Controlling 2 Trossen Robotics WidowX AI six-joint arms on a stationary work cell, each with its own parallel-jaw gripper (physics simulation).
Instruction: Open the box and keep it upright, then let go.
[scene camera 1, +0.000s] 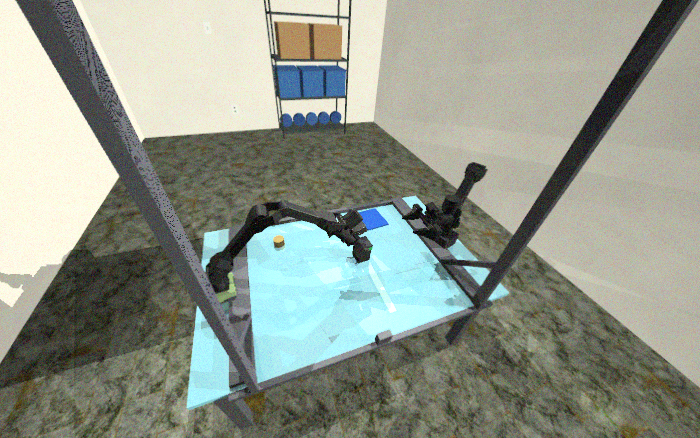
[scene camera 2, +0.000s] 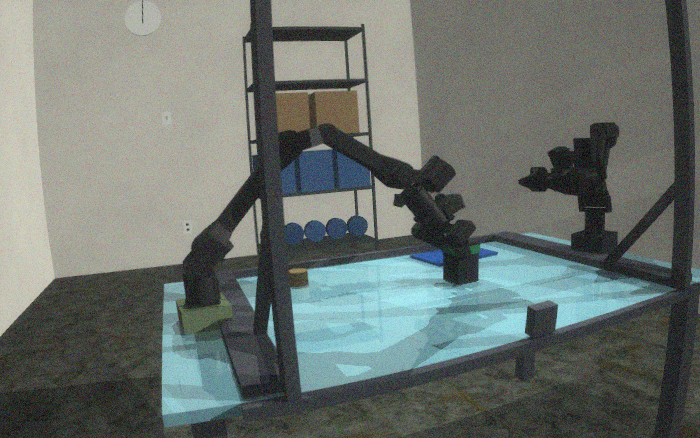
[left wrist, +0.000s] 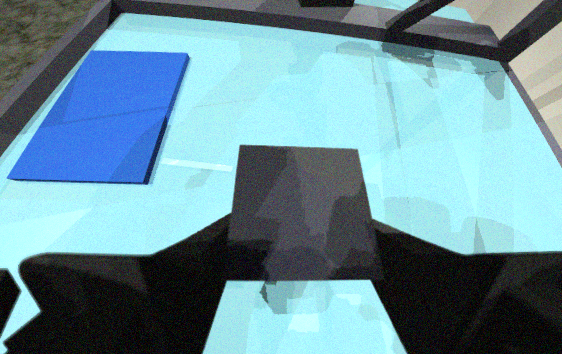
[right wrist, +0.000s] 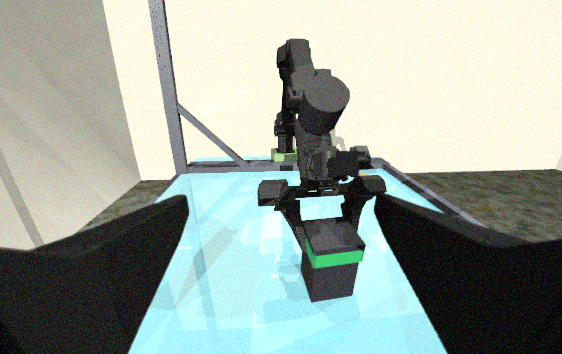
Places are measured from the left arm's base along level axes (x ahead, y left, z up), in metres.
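Pixels of known places: left gripper, between the fingertips: (scene camera 2: 460, 254) (left wrist: 294, 215) (right wrist: 328, 250); right gripper, between the fingertips: (scene camera 1: 407, 224) (scene camera 2: 530, 182) (right wrist: 283, 203); left arm's base, origin of its link: (scene camera 1: 219, 285) (scene camera 2: 202, 302) (right wrist: 285, 150); right arm's base, origin of its link: (scene camera 1: 444, 232) (scene camera 2: 594, 232).
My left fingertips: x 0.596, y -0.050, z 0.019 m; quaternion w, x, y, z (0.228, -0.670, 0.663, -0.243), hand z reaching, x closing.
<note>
For each thing: its top centre in the pictures, then the offset to it from my left fingertips.
- small dark box, centre of its top: (right wrist: 330, 231) (scene camera 2: 460, 241) 0.001 m back, 0.000 m left, 0.032 m up
- flat blue mat, centre of its top: (left wrist: 111, 103) (scene camera 2: 453, 253) (scene camera 1: 365, 220) 0.145 m ahead, 0.224 m left, 0.057 m down
- orange cylinder, centre of its top: (scene camera 2: 297, 270) (scene camera 1: 278, 238) 0.327 m back, 0.231 m left, 0.030 m down
- grey block, centre of its top: (scene camera 2: 542, 304) (scene camera 1: 384, 333) 0.115 m back, 0.378 m right, 0.008 m down
A small dark box (scene camera 1: 362, 253) (scene camera 2: 460, 269) (left wrist: 300, 185) (right wrist: 332, 286) with a green band stands upright at the middle of the table; whether its base touches the table I cannot tell. Its dark lid (right wrist: 334, 236) lies flat on top, closed, in the right wrist view. My left gripper (scene camera 1: 357, 243) (scene camera 2: 459, 240) (left wrist: 294, 215) (right wrist: 328, 250) is shut on the box, one finger on each side near the top. My right gripper (scene camera 1: 408, 221) (scene camera 2: 522, 180) is open and empty, apart from the box, facing it from the right.
A flat blue mat (scene camera 1: 376, 219) (scene camera 2: 487, 253) (left wrist: 120, 110) lies behind the box. An orange cylinder (scene camera 1: 278, 241) (scene camera 2: 297, 277) stands at the back left. A grey block (scene camera 1: 383, 337) (scene camera 2: 541, 319) sits on the front rail. Frame posts rise at the table's front corners.
</note>
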